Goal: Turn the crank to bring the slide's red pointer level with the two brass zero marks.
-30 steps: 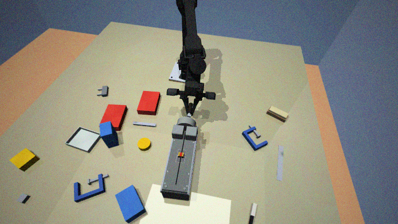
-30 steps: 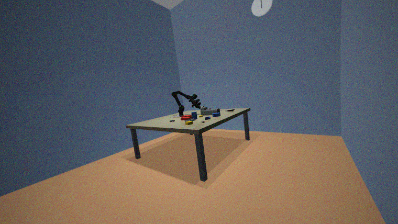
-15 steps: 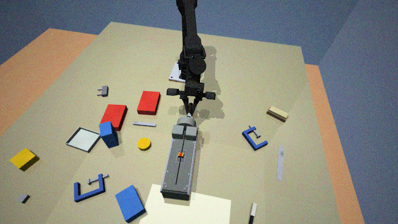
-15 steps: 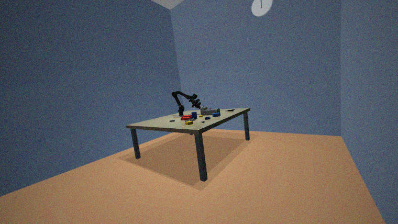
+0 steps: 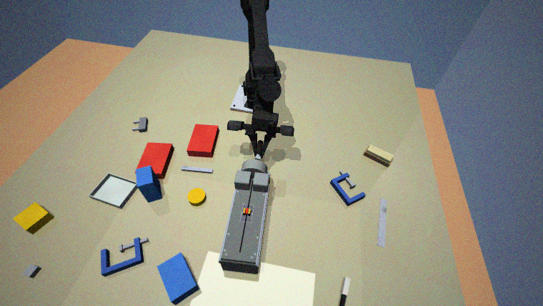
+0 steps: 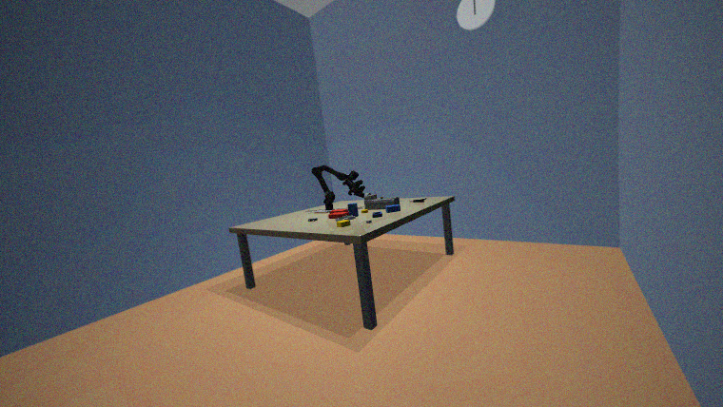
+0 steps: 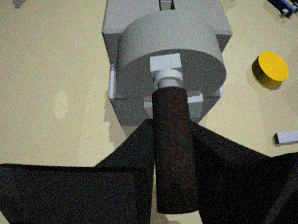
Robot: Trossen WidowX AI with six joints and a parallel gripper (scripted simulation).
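My gripper tip is 2 cm past the dark crank handle and 2 cm below it. Round my gripper tip: tan block 20 cm behind, 36 cm to the left, 8 cm below; then red pointer 16 cm ahead, 3 cm to the left, 1 cm below; then grey strip 3 cm ahead, 39 cm to the left, 10 cm below.
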